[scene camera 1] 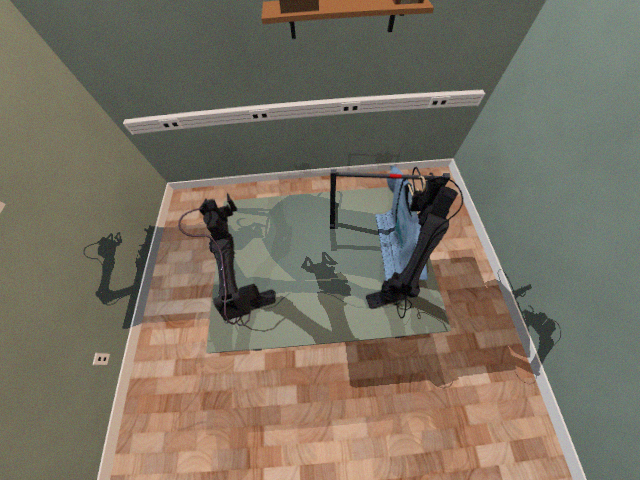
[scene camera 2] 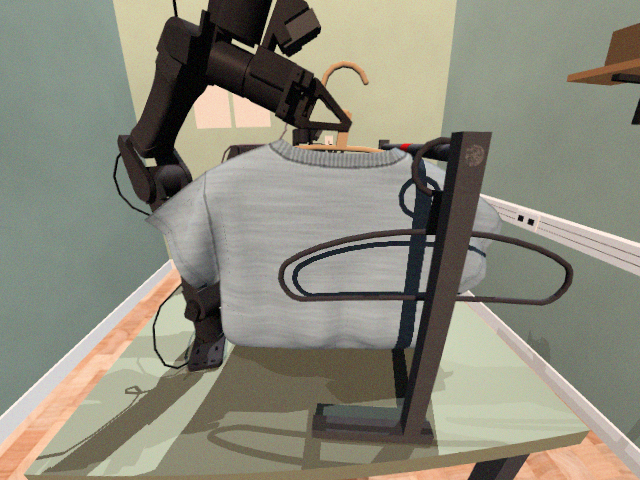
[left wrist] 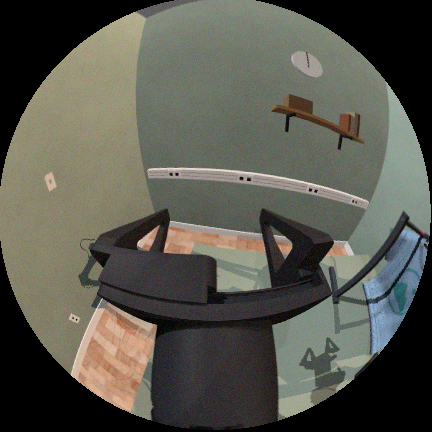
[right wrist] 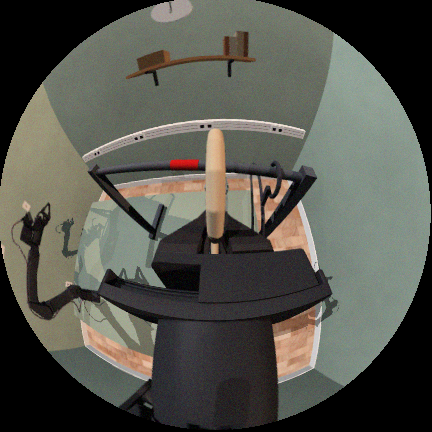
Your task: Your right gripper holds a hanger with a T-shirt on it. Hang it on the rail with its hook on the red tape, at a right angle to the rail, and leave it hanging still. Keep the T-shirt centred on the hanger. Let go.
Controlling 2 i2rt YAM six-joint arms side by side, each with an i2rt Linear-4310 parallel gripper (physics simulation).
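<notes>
The T-shirt [scene camera 1: 405,245] [scene camera 2: 310,232] [left wrist: 400,285] hangs on a wooden hanger [scene camera 2: 343,140] [right wrist: 215,185] and looks roughly centred in scene camera 2. My right gripper [scene camera 2: 347,125] [right wrist: 214,212] is shut on the hanger's stem below the hook. The hook is upright, above rail height and apart from the rail [scene camera 1: 361,175] [scene camera 2: 439,150] [right wrist: 135,168], on the robot's side. In the right wrist view it points across the rail, to the right of the red tape [scene camera 1: 395,176] [scene camera 2: 406,146] [right wrist: 184,164]. My left gripper [left wrist: 214,213] is open and empty, far from the shirt.
The rail stands on dark posts [scene camera 1: 332,206] [scene camera 2: 449,258]. An empty dark hanger [scene camera 2: 567,273] hangs at the rail end nearest scene camera 2, overlapping the shirt in that view. A wall shelf [scene camera 1: 351,10] [right wrist: 200,60] is high behind the rail.
</notes>
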